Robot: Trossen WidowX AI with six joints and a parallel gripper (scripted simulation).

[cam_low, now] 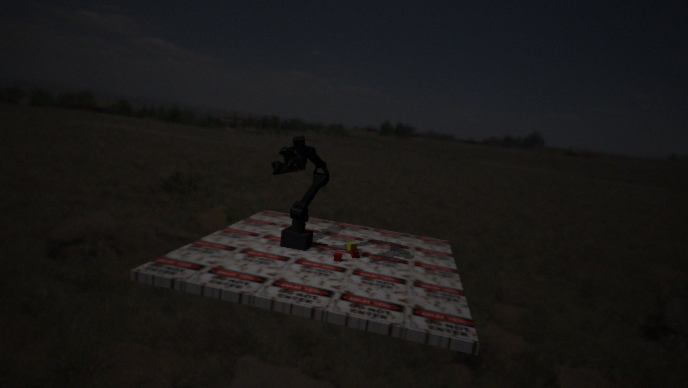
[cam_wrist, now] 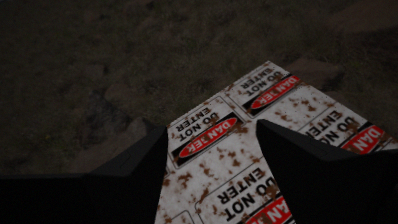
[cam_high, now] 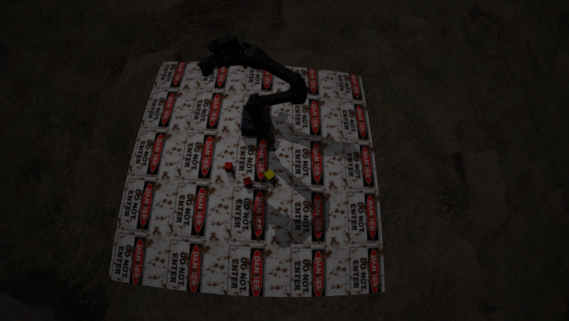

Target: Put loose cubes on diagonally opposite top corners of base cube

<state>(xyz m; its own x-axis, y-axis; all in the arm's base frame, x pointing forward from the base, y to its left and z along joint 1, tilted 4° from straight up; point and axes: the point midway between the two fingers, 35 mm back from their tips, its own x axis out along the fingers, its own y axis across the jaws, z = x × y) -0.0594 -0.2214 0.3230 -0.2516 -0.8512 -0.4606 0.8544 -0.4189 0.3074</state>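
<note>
Right now the yellow base cube is 380 mm below my gripper tip, 340 mm ahead of it and 320 mm to the left of it.
</note>
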